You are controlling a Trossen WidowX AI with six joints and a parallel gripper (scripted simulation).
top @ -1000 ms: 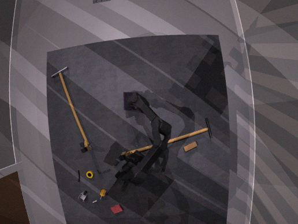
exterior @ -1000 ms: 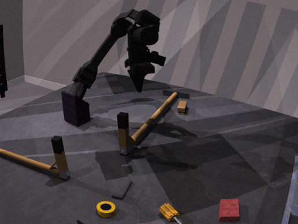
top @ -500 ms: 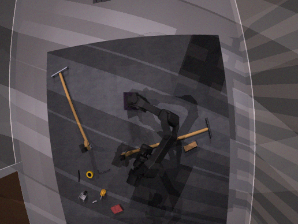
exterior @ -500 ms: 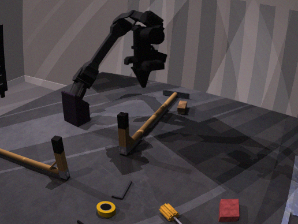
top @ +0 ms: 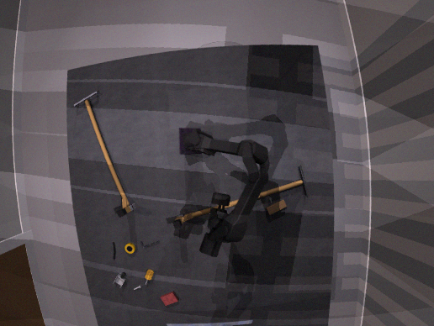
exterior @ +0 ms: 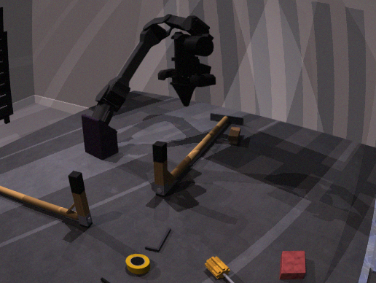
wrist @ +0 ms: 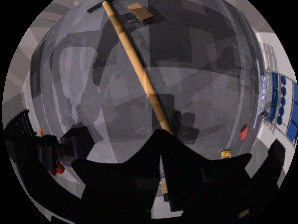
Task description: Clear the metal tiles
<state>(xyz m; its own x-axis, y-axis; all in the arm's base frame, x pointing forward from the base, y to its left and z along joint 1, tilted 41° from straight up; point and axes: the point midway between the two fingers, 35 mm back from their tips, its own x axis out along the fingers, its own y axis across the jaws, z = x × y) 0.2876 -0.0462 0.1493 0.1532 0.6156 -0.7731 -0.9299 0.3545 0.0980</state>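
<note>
Now: gripper tip 10 mm past the long wooden-handled scraper, 110 mm to the right of it and 120 mm above it. From my gripper tip the other things lie so: yellow-handled tool 300 mm ahead, 390 mm to the right, 170 mm below; yellow tape roll 140 mm ahead, 450 mm to the right, 180 mm below; wooden block 40 mm ahead, 260 mm to the left, 170 mm below.
</note>
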